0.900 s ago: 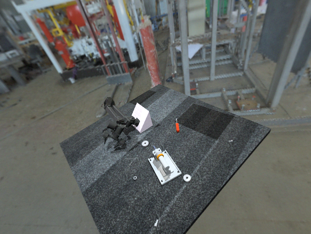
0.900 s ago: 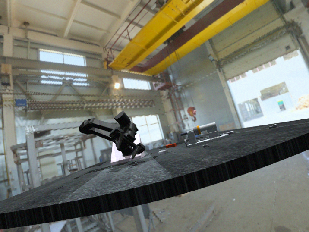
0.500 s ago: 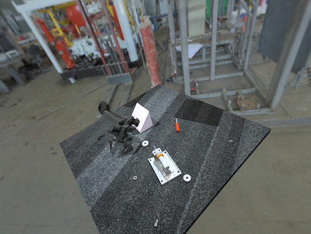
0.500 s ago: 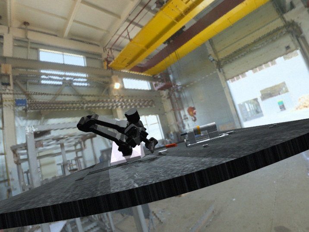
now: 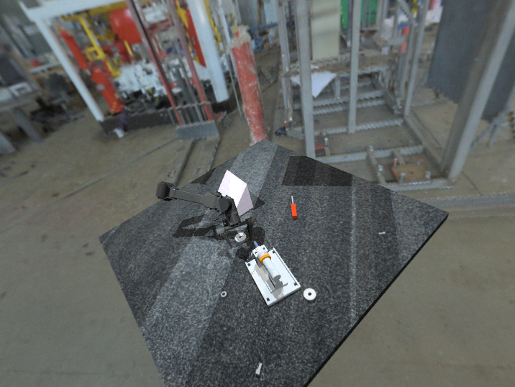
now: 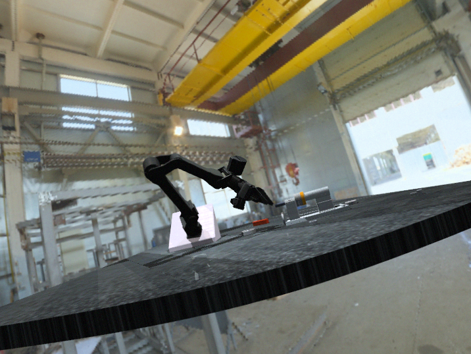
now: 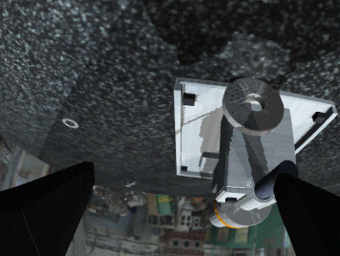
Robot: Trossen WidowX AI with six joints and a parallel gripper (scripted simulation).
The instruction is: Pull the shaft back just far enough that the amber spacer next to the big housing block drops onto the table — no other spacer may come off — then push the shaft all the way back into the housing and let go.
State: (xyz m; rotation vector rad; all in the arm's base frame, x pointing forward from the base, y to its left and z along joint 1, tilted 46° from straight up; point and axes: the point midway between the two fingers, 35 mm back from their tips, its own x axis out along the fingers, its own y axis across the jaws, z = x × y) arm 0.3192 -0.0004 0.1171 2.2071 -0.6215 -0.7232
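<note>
Right now my gripper tip is 10 cm short of the thin dark blue shaft, 4 cm to the right of it and 1 cm above it. From my gripper tip the other things lie so: amber spacer: 13 cm ahead, 4 cm to the left, 1 cm below; white block: 16 cm ahead, 4 cm to the left, 4 cm below; grey round piece: 11 cm behind, 8 cm below, 4 cm to the left.
</note>
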